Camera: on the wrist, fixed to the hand. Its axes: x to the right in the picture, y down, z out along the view.
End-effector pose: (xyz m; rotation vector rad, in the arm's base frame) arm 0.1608 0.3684 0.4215 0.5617 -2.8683 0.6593
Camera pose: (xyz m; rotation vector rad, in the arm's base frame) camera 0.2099 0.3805 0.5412 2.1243 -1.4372 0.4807
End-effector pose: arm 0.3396 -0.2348 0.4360 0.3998 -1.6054 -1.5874
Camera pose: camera 0.4193 -0.3046 0.3607 -1.8482 1.0363 2.0158
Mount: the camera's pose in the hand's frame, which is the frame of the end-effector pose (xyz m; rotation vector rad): -0.0227 -0.0559 -0.1151 0.1351 0.1626 -1.5416
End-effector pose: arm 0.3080 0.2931 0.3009 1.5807 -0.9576 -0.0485
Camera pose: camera 0.3838 0.3954 0.2748 2.0509 0.5632 -0.9056
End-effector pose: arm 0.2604 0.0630 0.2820 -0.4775 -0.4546 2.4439
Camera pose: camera 0.3550 0.1154 0.2100 -0.1216 -0.3524 0.9266
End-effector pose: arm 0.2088 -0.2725 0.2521 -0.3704 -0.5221 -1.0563
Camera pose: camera 0.1762 -0.3417 0.1470 0.3580 -0.7173 -2.4789
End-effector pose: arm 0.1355 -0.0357 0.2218 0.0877 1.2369 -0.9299
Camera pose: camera 0.0109 0.0014 0.2207 -0.8103 1.2819 -2.3449
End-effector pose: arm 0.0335 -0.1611 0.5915 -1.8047 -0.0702 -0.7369
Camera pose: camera -0.0582 -0.2346 0.6470 -1.2863 -1.4622 -1.8346
